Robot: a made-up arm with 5 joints. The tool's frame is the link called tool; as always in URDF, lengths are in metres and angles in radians. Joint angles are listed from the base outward.
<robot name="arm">
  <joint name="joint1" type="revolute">
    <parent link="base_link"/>
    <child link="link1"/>
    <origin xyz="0.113 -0.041 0.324" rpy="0 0 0"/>
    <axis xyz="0 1 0"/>
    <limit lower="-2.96" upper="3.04"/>
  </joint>
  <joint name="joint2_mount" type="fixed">
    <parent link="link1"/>
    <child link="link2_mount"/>
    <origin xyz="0.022 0.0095 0.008" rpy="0 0 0"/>
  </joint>
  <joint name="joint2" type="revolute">
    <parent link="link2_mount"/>
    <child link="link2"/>
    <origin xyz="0.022 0.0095 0.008" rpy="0 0 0"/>
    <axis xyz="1 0 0"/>
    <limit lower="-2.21" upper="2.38"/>
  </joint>
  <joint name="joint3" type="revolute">
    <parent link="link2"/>
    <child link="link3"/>
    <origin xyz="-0.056 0.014 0.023" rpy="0 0 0"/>
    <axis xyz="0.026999 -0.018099 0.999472"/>
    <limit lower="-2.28" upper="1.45"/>
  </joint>
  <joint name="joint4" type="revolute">
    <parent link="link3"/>
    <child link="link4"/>
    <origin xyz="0.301 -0.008 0.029" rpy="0 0 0"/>
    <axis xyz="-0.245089 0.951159 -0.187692"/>
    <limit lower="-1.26" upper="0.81"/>
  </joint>
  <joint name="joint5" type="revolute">
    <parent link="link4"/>
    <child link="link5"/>
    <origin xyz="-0.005 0.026 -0.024" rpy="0 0 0"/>
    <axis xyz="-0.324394 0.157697 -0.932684"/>
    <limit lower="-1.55" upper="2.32"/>
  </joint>
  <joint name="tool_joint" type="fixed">
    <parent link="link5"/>
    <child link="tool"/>
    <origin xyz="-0.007 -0.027 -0.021" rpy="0 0 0"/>
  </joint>
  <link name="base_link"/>
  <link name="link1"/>
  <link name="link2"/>
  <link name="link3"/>
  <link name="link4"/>
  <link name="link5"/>
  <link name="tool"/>
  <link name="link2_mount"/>
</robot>
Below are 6 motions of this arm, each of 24 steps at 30 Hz.
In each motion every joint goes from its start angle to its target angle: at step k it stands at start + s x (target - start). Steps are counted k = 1, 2, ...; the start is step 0. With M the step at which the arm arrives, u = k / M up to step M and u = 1 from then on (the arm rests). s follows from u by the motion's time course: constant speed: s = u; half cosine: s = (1 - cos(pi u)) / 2; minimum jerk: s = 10 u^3 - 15 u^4 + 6 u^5.
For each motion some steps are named. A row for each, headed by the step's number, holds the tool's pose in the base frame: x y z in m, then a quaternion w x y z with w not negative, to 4 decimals.
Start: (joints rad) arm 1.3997 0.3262 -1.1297 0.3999 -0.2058
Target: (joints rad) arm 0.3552 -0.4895 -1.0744 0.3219 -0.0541
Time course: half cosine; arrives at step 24
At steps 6, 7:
6: 0.1228 -0.2604 0.2240 0.5633 -0.1423 0.6594 -0.4770
7: 0.1372 -0.2615 0.2275 0.5878 -0.1488 0.6383 -0.4743

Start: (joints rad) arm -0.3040 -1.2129 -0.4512 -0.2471 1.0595
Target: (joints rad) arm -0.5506 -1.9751 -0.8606 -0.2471 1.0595
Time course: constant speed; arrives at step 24
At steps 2, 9, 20, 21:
2: 0.2946 -0.0439 0.5134 0.4733 -0.4227 -0.4695 -0.6139
9: 0.2538 -0.0222 0.5478 0.3501 -0.4320 -0.5494 -0.6237
20: 0.1849 0.0355 0.5731 0.1460 -0.4225 -0.6571 -0.6069
21: 0.1789 0.0418 0.5733 0.1272 -0.4205 -0.6656 -0.6033

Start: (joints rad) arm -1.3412 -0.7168 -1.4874 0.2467 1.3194
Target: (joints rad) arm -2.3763 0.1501 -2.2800 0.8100 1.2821
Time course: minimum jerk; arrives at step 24
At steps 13, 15, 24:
13: 0.0439 -0.2335 0.2007 0.2749 0.7572 0.2685 -0.5281
15: 0.0978 -0.2323 0.1807 0.3480 0.7702 0.3371 -0.4148
24: 0.1993 -0.2165 0.1790 0.4911 0.7286 0.4323 -0.2024

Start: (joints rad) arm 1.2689 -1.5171 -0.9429 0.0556 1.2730
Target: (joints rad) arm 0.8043 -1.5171 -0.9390 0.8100 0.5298
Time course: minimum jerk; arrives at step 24
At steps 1, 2, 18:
1: 0.3558 -0.0120 0.2416 0.4457 -0.7893 -0.2252 -0.3572
2: 0.3559 -0.0119 0.2422 0.4451 -0.7897 -0.2241 -0.3577
18: 0.3619 0.0063 0.3604 0.4039 -0.7651 0.0409 -0.4998

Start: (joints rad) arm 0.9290 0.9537 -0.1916 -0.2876 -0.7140
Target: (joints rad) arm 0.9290 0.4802 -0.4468 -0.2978 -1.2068
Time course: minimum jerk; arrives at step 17
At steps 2, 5, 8, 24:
2: 0.2801 -0.0527 0.0702 0.8474 0.5166 0.0877 -0.0862
5: 0.2752 -0.0615 0.0673 0.8596 0.5008 0.0859 -0.0543
8: 0.2674 -0.0819 0.0645 0.8795 0.4682 0.0843 0.0133
24: 0.2623 -0.1266 0.0723 0.8977 0.4044 0.0896 0.1501

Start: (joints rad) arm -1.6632 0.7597 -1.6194 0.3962 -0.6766
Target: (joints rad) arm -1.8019 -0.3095 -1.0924 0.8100 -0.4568
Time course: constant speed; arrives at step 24
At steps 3, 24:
3: 0.2517 -0.2461 0.3237 0.6535 0.6322 -0.4161 0.0085
24: -0.0090 -0.2348 0.3983 0.7066 0.3963 -0.5458 -0.2141

